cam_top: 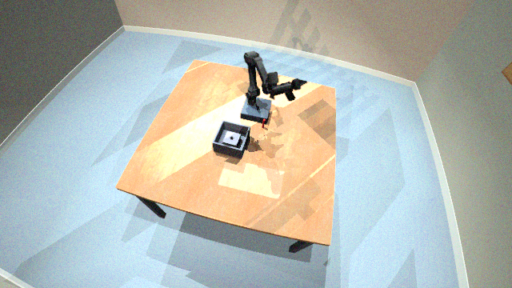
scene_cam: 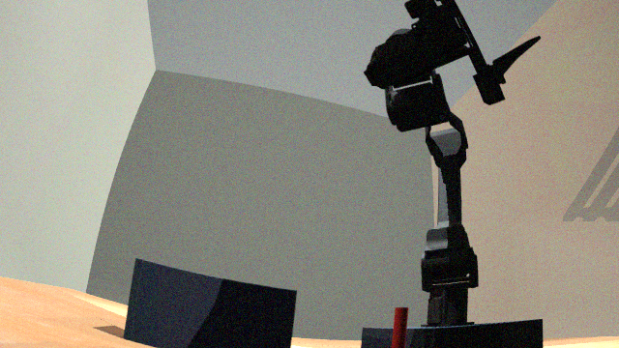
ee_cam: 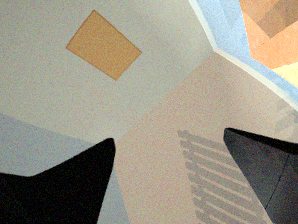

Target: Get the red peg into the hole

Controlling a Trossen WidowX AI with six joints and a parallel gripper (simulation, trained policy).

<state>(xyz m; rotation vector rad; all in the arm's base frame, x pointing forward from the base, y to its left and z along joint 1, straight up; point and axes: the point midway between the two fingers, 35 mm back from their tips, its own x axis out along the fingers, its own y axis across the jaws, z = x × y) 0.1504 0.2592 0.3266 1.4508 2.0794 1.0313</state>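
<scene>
Right now my gripper tip is 350 mm above the red peg, 200 mm to the left of it and 40 mm short of it. The rest, counted from my gripper tip: dark box 410 mm to the right, 360 mm below, 190 mm ahead; pale plate 410 mm to the right, 340 mm below, 190 mm ahead.
</scene>
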